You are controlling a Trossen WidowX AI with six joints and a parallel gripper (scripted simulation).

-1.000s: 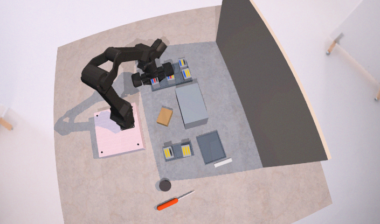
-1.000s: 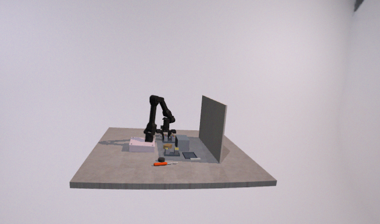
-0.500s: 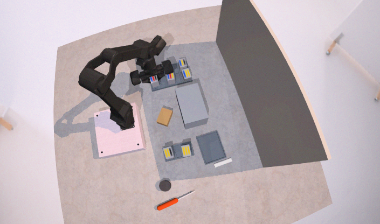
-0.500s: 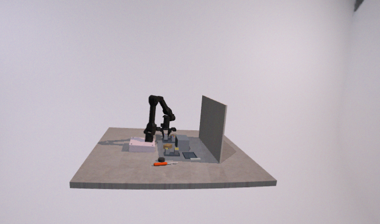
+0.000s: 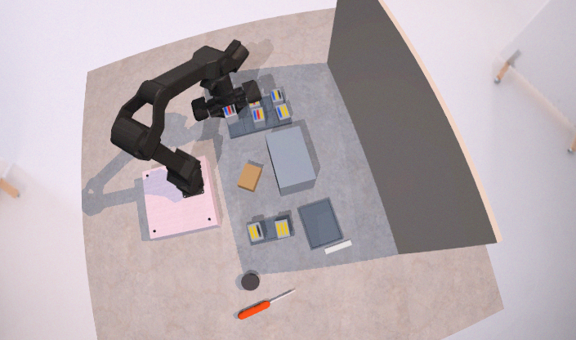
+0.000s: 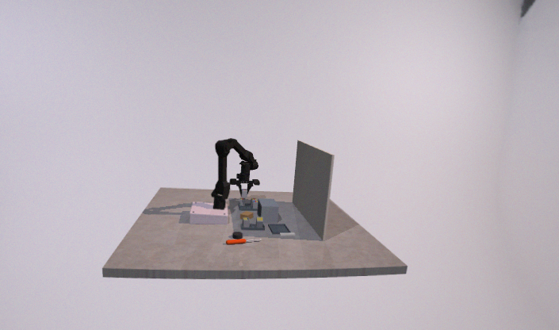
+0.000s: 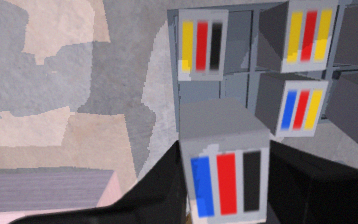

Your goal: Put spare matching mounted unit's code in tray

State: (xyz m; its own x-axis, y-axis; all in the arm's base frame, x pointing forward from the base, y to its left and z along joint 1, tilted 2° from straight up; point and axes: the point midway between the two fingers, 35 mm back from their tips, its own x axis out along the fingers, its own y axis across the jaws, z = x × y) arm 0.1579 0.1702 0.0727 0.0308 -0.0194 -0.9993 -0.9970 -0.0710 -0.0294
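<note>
Right now my gripper tip is 17 cm short of the grey tray, 36 cm to the left of it and 9 cm above it. From my gripper tip the other things lie so: rack (3 cm ahead, 34 cm to the right, 9 cm below); grey spare (2 cm above); mounted unit (13 cm ahead, 16 cm to the right, 4 cm below).
</note>
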